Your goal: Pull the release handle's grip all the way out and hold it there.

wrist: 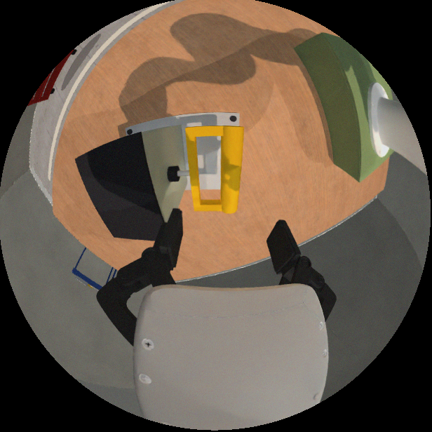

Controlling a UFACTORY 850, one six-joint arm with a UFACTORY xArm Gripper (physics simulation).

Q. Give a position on a yellow release handle grip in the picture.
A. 231, 136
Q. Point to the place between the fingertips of my gripper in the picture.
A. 229, 226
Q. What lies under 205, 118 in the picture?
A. A grey base plate.
